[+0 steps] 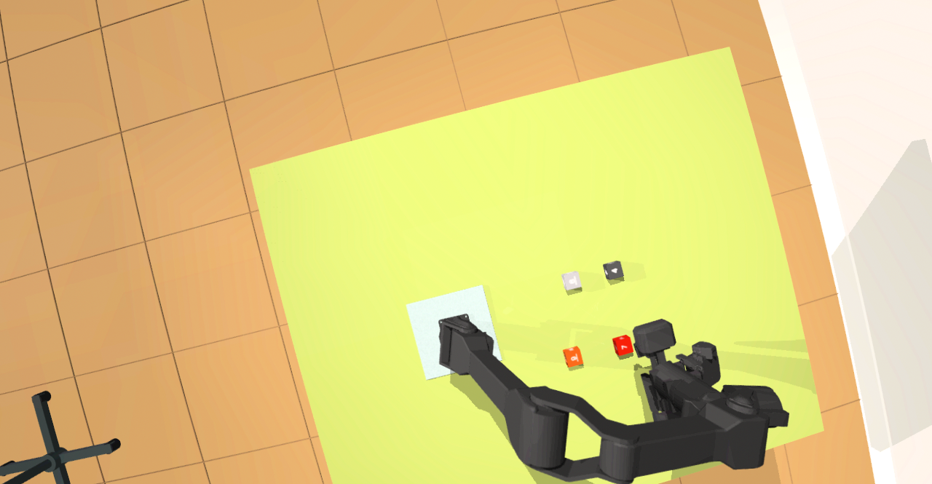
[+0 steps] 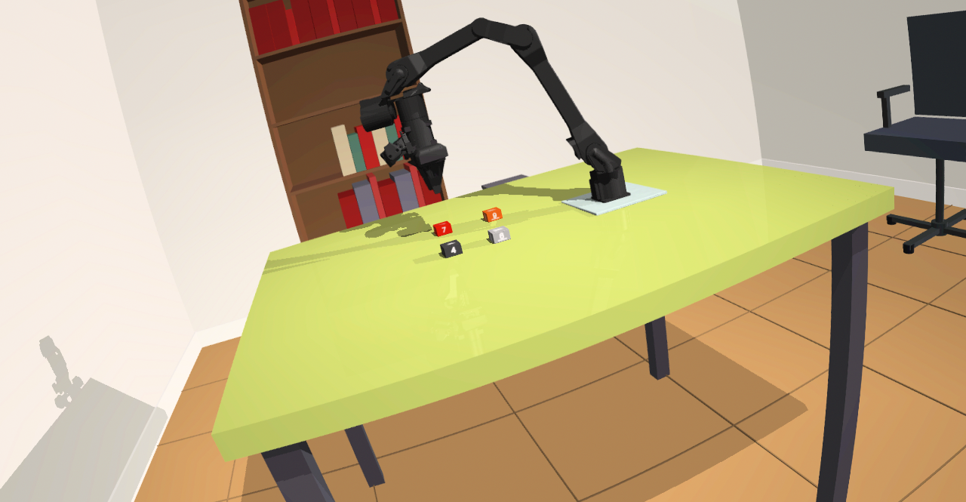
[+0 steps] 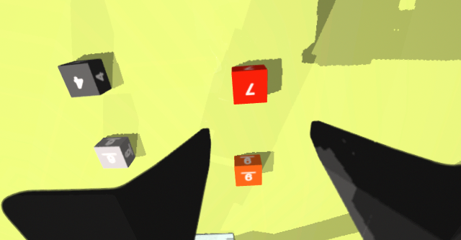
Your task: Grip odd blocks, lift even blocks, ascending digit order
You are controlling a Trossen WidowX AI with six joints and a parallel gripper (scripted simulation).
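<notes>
Now: gripper tip 11 cm past the orange block and 8 cm above it. The rest, counted from my gripper tip: red block: 8 cm below; grey block: 8 cm behind, 16 cm to the left, 8 cm below; black block: 2 cm ahead, 16 cm to the left, 8 cm below.
</notes>
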